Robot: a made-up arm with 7 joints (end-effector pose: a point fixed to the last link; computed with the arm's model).
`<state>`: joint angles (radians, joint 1 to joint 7).
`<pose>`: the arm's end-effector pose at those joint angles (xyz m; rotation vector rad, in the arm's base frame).
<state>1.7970 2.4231 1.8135 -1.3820 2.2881 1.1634 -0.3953</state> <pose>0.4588 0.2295 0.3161 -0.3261 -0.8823 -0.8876</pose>
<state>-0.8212 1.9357 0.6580 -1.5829 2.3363 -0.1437 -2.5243</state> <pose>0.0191 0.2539 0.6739 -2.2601 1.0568 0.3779</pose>
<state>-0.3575 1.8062 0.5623 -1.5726 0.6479 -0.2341 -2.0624</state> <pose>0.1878 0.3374 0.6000 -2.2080 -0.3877 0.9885</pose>
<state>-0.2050 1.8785 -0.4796 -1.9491 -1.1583 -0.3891 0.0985</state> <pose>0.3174 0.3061 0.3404 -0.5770 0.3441 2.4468</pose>
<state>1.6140 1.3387 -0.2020 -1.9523 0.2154 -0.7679 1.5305</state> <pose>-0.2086 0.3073 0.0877 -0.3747 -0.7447 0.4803</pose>
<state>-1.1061 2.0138 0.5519 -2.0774 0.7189 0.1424 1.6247</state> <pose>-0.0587 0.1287 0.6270 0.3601 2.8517 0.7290</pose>
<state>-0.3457 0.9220 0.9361 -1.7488 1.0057 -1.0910 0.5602</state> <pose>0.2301 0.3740 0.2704 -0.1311 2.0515 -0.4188</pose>
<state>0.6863 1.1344 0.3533 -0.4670 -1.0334 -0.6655 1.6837</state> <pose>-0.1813 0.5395 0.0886 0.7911 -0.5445 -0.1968</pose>
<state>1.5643 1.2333 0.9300 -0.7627 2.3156 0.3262 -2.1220</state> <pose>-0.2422 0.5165 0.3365 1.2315 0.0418 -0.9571</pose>
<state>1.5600 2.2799 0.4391 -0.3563 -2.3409 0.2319 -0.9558</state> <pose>0.3322 0.5107 0.3885 1.1534 -1.4784 0.4784</pose>
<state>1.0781 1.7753 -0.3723 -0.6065 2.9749 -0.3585 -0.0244</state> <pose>0.0132 0.5924 0.2726 1.8544 -0.9772 0.7276</pose>
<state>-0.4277 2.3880 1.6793 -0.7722 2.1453 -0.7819 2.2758</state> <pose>-0.1928 0.2678 0.7436 2.4027 0.3959 0.5818</pose>
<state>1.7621 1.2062 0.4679 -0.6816 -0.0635 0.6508 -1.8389</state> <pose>-0.3379 0.4783 0.4016 -1.2095 1.6704 -1.5079</pose>
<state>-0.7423 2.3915 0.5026 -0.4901 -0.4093 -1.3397 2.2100</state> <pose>-0.1824 0.3510 0.7120 0.6519 -2.6305 -0.8304</pose>
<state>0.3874 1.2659 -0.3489 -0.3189 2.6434 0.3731 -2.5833</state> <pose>-0.0516 0.5677 0.0526 0.8048 -0.1427 -1.2698</pose>
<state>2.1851 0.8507 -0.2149 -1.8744 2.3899 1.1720 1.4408</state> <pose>-0.3969 0.1026 0.2211 0.0424 1.7731 2.5128</pose>
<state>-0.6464 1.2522 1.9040 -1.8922 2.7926 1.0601 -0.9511</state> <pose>-0.0681 0.3532 0.3244 -0.3593 2.0228 0.7473</pose>
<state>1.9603 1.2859 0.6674 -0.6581 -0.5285 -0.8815 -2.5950</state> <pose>-0.2611 0.4861 0.4680 1.0953 -0.3785 1.8494</pose>
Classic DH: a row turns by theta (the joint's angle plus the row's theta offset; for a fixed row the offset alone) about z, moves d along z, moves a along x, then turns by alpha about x. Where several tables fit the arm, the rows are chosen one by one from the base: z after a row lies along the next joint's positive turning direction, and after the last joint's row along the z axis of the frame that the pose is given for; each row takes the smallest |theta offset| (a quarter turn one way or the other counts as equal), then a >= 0, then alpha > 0; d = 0 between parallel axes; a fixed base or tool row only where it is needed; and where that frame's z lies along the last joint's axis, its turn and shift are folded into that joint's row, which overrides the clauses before.
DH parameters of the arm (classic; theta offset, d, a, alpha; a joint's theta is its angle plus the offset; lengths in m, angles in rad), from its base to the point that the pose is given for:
base (fixed): 0 0.265 0.0116 -1.2217
joint 1: -1.5708 -0.04 0.0119 -1.5708
joint 2: 1.2217 0.0132 0.007 1.5708
joint 3: 1.5708 -0.3851 0.0226 -1.5708
joint 4: 0 0.0385 -0.0476 1.5708
joint 5: 0 -0.2504 -0.0271 -1.5708
joint 6: 0 -0.0051 0.0071 1.5708
joint 7: -1.4003 -0.0262 0.0097 0.4128
tool (fixed): 0.9095 0.0211 0 0

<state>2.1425 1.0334 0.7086 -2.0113 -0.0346 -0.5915 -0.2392</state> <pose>-0.2113 0.3479 0.2731 0.3735 -0.8330 -1.8526</pose>
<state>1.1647 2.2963 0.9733 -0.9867 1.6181 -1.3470 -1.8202</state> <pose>0.4077 0.3828 0.4526 -2.2468 0.6058 0.9137</pose>
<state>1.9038 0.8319 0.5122 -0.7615 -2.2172 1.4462 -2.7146</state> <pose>-0.4572 0.3301 0.3933 1.5876 -0.9739 -0.6750</pose>
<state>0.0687 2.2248 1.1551 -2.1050 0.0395 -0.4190 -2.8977</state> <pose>0.1171 0.0489 0.6511 -1.0293 -1.4757 -0.5953</pose>
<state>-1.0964 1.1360 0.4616 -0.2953 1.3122 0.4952 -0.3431</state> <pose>0.4191 0.4511 0.2800 0.3741 -1.8659 0.7584</pose>
